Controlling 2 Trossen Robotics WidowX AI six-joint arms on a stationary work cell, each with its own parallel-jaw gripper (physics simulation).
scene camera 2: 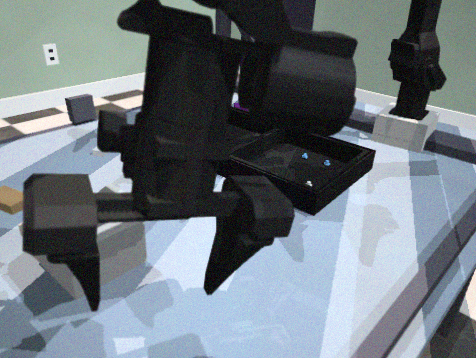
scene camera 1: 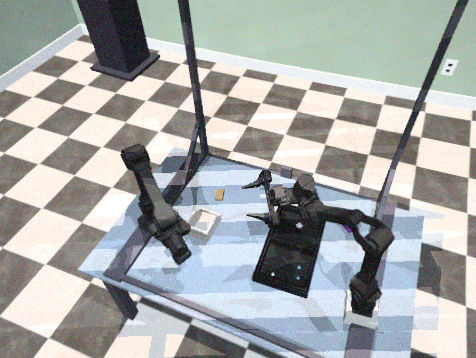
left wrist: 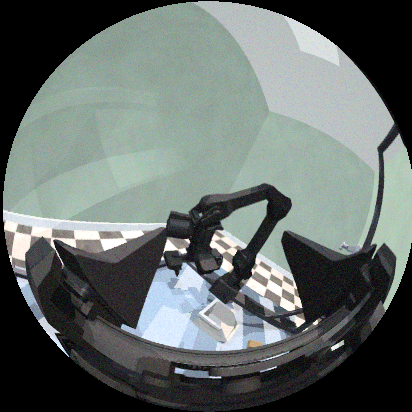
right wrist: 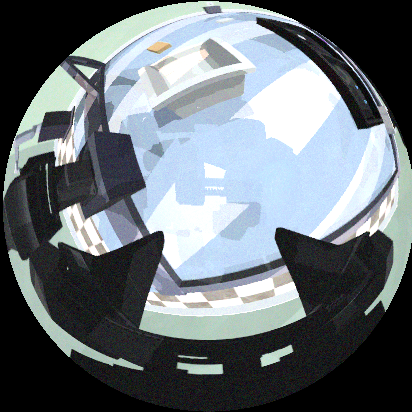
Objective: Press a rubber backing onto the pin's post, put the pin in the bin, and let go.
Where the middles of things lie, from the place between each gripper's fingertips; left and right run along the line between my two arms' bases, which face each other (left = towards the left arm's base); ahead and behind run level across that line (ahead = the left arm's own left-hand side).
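Labels:
The black two-compartment tray (scene camera 2: 274,153) is in my sight, and my left gripper is 35 cm above it, 13 cm past it and 14 cm to the right of it. As for the white bin (scene camera 2: 122,246), it is 23 cm to the right of my left hand, 6 cm behind it and 34 cm below it.
The white bin has my right hand 3 cm to the right of it, 5 cm above it and 20 cm past it. Going by their middles, the bin is the nearest to my right hand of the things named here, and by its middle the bin is nearer to my right hand than to my left gripper. The black two-compartment tray, counted from my right hand, is 7 cm below it, 40 cm to the left of it and 26 cm behind it.

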